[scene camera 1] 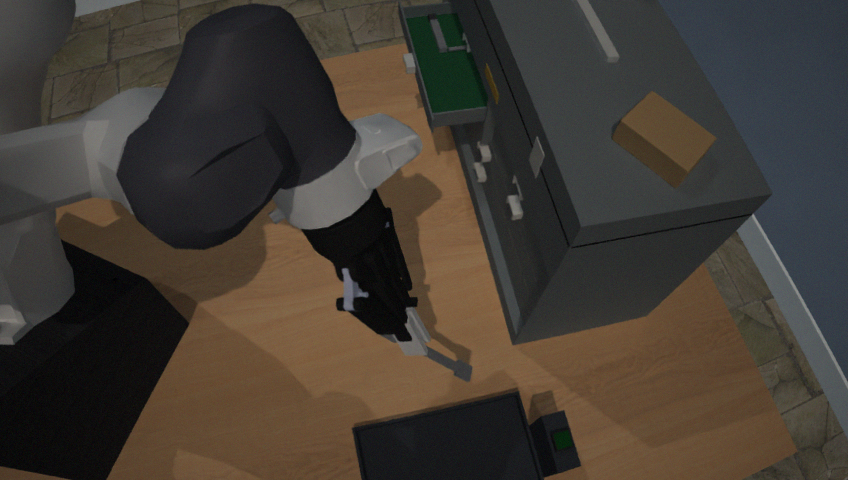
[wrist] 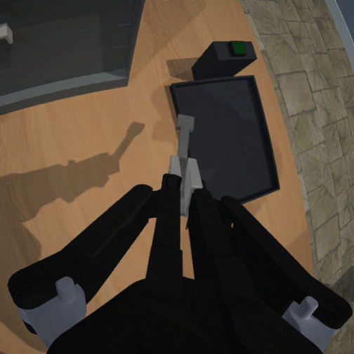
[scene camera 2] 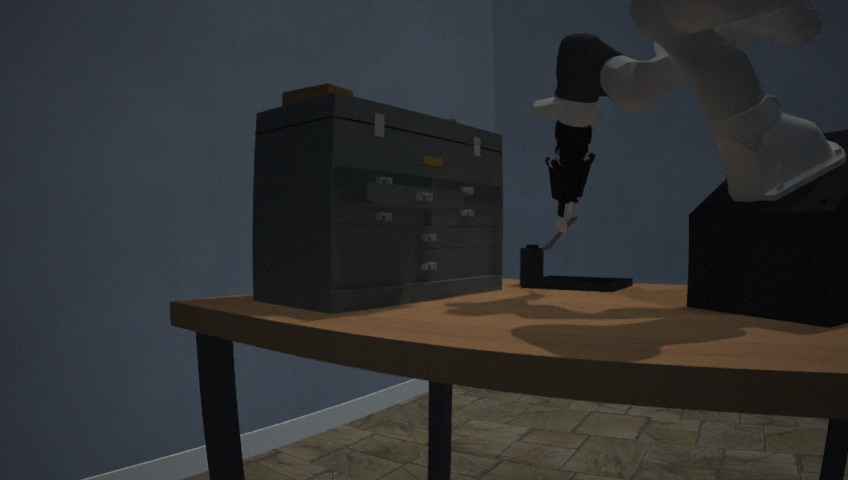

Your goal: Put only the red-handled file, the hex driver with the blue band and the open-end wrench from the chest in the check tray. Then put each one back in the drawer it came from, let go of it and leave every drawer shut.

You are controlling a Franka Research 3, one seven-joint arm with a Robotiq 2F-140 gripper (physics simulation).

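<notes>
My gripper point(scene camera 1: 414, 334) point(scene camera 2: 565, 217) point(wrist: 180, 169) is shut on a grey open-end wrench point(scene camera 1: 462, 369) point(scene camera 2: 553, 239) point(wrist: 185, 124). The wrench slants down from the fingertips, above the table beside the check tray point(scene camera 1: 440, 446) point(scene camera 2: 586, 284) point(wrist: 230, 130). In the wrist view its head overlaps the tray's near edge. No tool shows on the visible part of the tray. The grey chest point(scene camera 1: 618, 279) point(scene camera 2: 294, 208) point(wrist: 65, 55) has one drawer point(scene camera 1: 449, 86) pulled out, lined in green, with a grey bar-like piece point(scene camera 1: 437, 32) inside. The red-handled file and the blue-banded hex driver do not show.
A dark box with a green button point(scene camera 1: 562, 440) point(scene camera 2: 531, 266) point(wrist: 225, 59) stands against the tray's end. A brown block point(scene camera 1: 666, 136) point(scene camera 2: 315, 95) lies on the chest's top. Handles point(scene camera 1: 515, 206) point(scene camera 2: 429, 265) stick out from the chest's front.
</notes>
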